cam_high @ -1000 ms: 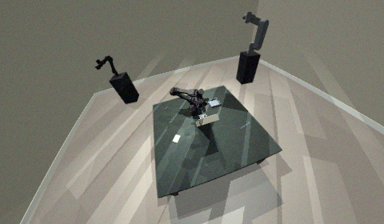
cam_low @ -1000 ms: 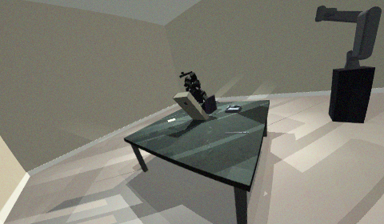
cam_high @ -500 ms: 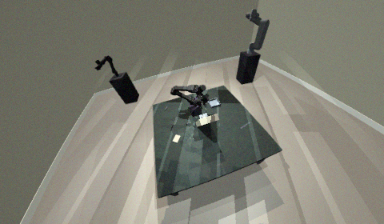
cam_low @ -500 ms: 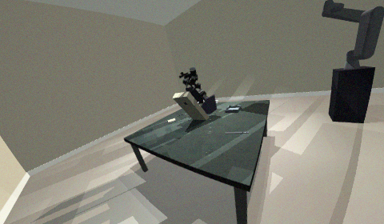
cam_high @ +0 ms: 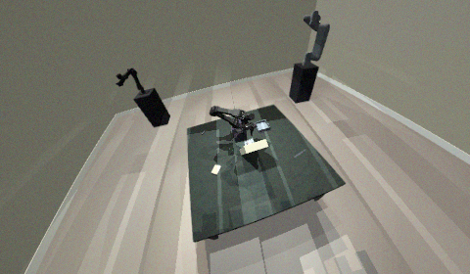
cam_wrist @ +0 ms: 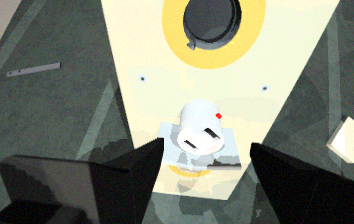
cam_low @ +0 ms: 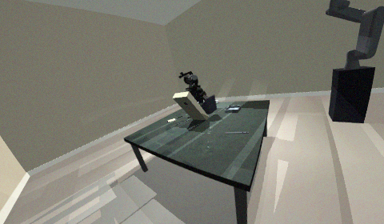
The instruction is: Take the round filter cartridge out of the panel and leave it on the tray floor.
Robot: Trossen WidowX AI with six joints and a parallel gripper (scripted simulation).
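Right now my gripper tip is 50 mm above the round filter cartridge and 20 mm short of it. Also, from my gripper tip: small cream block (360 mm to the right, 240 mm below, 110 mm ahead); then cream service panel (70 mm below, 60 mm ahead, 10 mm to the left); then tray (360 mm behind, 250 mm to the left, 240 mm below).
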